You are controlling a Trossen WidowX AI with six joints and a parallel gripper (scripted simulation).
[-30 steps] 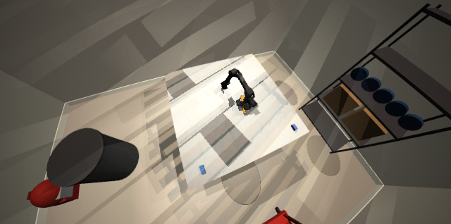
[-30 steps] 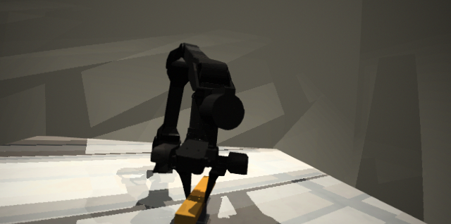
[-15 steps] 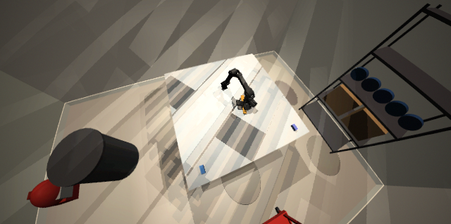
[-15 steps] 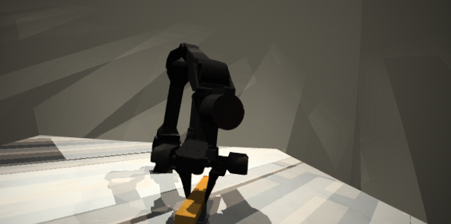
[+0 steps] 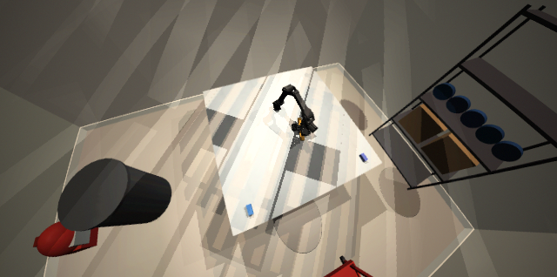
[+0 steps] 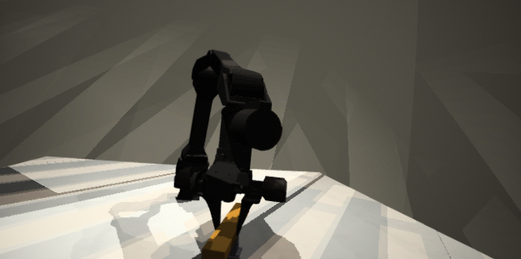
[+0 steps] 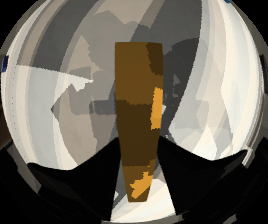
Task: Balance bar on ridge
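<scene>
The orange bar lies 30 mm behind my gripper tip and 10 mm to the left of it.
</scene>
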